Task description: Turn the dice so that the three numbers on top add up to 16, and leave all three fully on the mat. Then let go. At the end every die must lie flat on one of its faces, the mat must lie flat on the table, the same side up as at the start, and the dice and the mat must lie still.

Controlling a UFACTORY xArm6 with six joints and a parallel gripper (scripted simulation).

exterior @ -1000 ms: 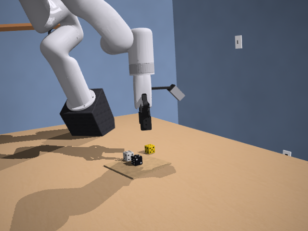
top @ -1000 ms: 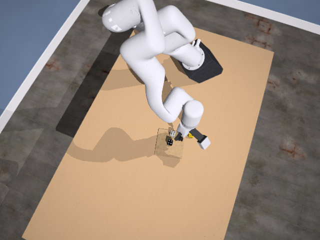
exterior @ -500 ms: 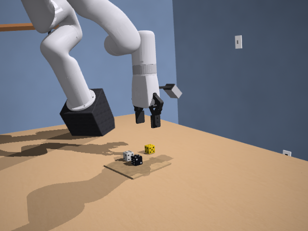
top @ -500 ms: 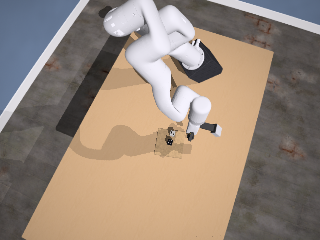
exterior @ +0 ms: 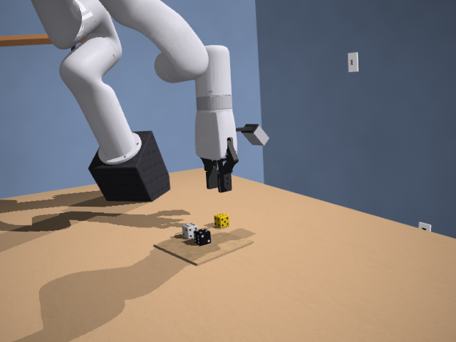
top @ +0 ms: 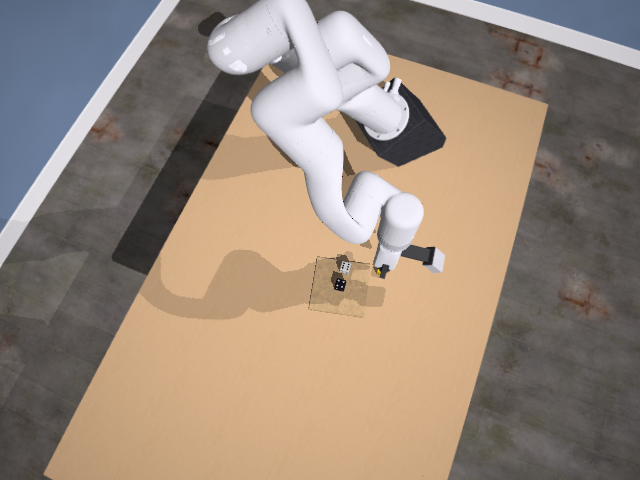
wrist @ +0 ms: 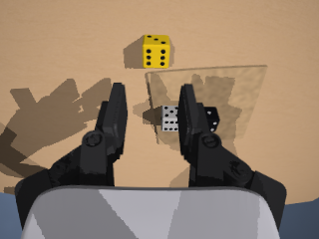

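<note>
My gripper is now 9 cm above the yellow die. From my hand the other things lie so: tan mat 8 cm ahead, 9 cm to the right, 10 cm below; then black die 8 cm ahead, 9 cm to the right, 9 cm below; then white die 3 cm ahead, 9 cm to the right, 9 cm below.
</note>
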